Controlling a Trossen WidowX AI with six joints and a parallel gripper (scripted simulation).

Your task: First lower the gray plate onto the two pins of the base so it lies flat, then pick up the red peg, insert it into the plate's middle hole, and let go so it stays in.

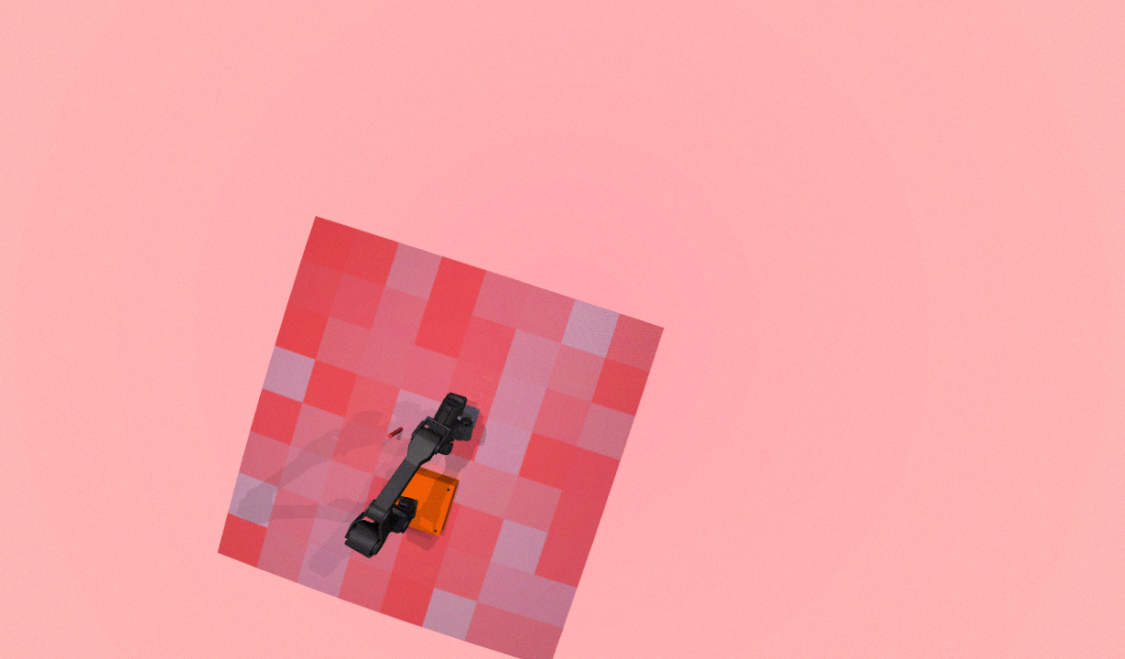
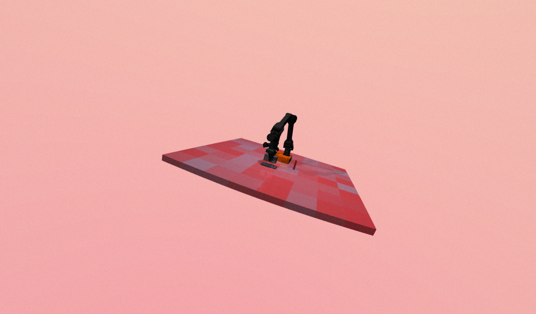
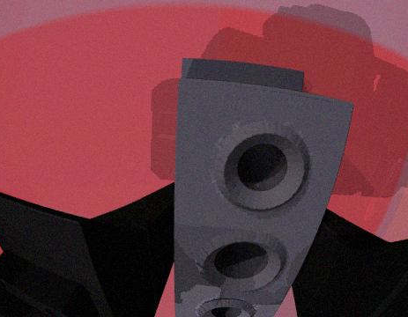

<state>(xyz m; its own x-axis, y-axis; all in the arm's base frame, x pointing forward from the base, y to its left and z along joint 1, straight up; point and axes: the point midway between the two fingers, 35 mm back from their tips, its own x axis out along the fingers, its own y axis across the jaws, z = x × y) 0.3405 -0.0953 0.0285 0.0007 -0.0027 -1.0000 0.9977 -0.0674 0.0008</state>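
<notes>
Now: the base 40 mm below my gripper tip. The rest, counted from my gripper tip: gray plate: 30 mm above; red peg: 110 mm behind, 190 mm to the left.
</notes>
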